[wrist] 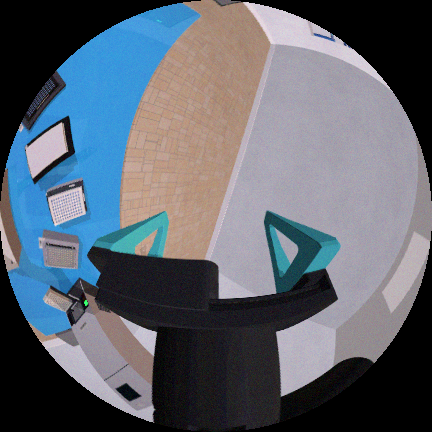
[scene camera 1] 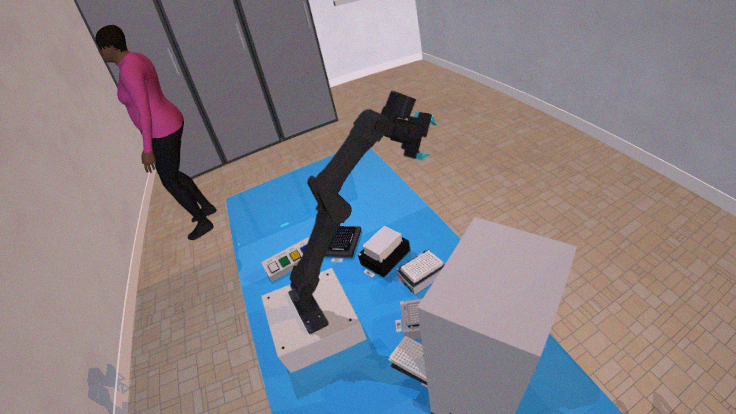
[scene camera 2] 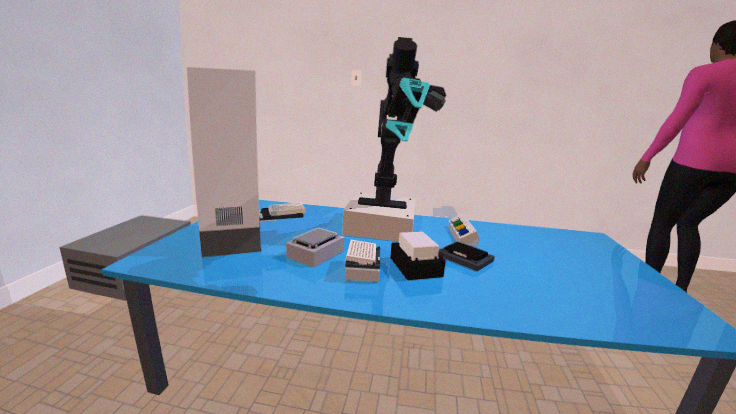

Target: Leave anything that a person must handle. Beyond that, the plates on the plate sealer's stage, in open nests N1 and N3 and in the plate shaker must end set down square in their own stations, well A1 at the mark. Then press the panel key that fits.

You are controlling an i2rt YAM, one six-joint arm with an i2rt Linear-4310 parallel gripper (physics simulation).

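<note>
My gripper is open and empty, high above the table. A pale plate lies on the stage beside the tall sealer housing. A grey plate sits in a grey station. A white well plate looks askew on a pale station with a dark rim. A white block-like piece tops a black station. A dark plate lies in a low dark nest. Station labels and A1 marks are unreadable.
The key panel shows white, green, yellow and blue keys; the arm partly covers it in scene camera 1. The sealer housing hides parts of two stations there. A person in pink stands beyond the table's end. A grey cabinet stands on the floor.
</note>
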